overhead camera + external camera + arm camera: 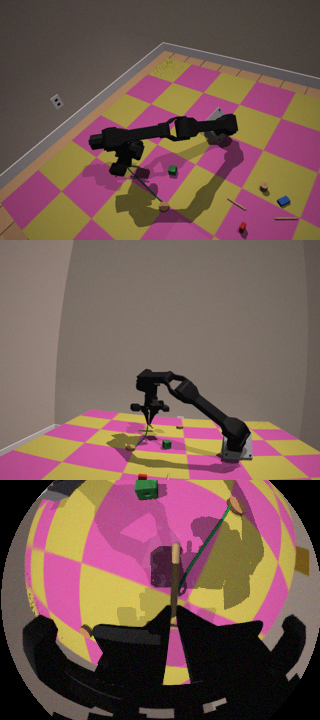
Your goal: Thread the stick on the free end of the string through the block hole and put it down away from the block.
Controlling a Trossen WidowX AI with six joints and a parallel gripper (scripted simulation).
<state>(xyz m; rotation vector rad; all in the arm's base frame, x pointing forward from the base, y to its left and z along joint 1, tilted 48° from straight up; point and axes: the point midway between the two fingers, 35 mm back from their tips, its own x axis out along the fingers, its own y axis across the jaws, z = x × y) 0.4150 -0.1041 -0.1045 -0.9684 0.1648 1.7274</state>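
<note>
Now: gripper tip 12 cm past the green block, 13 cm to the right of it and 4 cm above it. Also, from my gripper tip: round wooden button 1 cm ahead, 22 cm to the left, 5 cm below; then thin wooden stick 1 cm behind, 1 cm to the left; then red block 12 cm behind, 48 cm to the left, 4 cm below.
</note>
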